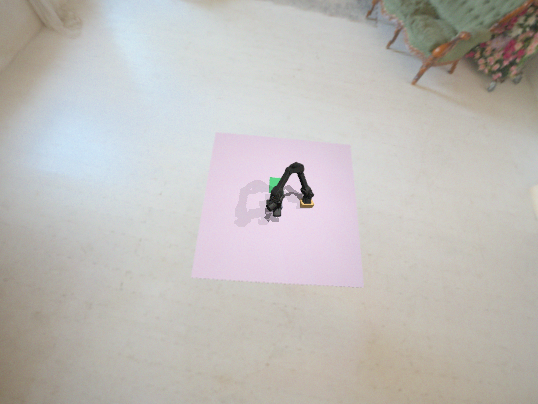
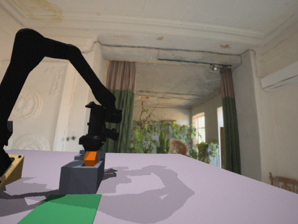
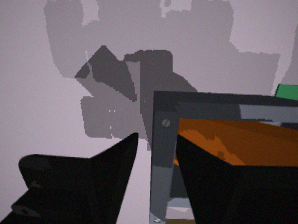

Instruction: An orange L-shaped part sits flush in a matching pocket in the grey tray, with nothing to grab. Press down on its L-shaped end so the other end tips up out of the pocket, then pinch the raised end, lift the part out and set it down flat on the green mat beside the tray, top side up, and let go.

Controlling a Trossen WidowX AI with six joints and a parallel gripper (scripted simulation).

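My gripper tip is now 50 mm to the left of the orange L-shaped part and 10 mm past it. Also, from my gripper tip: green mat: 230 mm to the right, 60 mm below, 20 mm behind.
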